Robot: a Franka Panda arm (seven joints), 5 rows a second.
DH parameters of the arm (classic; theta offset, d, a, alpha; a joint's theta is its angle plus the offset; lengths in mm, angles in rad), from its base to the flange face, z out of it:
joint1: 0 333 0 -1.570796
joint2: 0 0 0 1.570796
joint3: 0 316 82.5 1.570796
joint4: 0 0 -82.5 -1.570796
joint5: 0 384 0 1.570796
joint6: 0 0 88 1.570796
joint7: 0 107 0 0
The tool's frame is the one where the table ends.
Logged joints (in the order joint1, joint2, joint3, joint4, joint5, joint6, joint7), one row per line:
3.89 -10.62 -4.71 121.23 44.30 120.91 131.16
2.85 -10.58 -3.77 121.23 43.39 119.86 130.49
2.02 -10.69 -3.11 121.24 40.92 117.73 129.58
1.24 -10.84 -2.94 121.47 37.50 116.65 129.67
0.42 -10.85 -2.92 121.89 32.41 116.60 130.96
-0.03 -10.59 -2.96 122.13 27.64 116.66 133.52
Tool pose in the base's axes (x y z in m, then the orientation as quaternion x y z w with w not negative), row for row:
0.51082 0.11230 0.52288 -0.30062 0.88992 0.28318 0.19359
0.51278 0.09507 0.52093 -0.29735 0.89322 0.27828 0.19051
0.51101 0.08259 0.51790 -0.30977 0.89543 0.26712 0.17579
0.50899 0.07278 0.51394 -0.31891 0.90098 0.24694 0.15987
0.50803 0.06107 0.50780 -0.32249 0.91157 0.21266 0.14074
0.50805 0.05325 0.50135 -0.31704 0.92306 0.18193 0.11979
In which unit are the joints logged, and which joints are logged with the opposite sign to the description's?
The joints are logged in degrees. Opposite sign: joint3, joint4.
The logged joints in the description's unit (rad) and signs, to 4 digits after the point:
0.0679 -0.1854 0.0822 -2.1159 0.7732 2.1103 2.2892
0.0497 -0.1847 0.0658 -2.1159 0.7573 2.0920 2.2775
0.0353 -0.1866 0.0543 -2.1160 0.7142 2.0548 2.2616
0.0216 -0.1892 0.0513 -2.1201 0.6545 2.0359 2.2632
0.0073 -0.1894 0.0510 -2.1274 0.5657 2.0351 2.2857
-0.0005 -0.1848 0.0517 -2.1316 0.4824 2.0361 2.3304

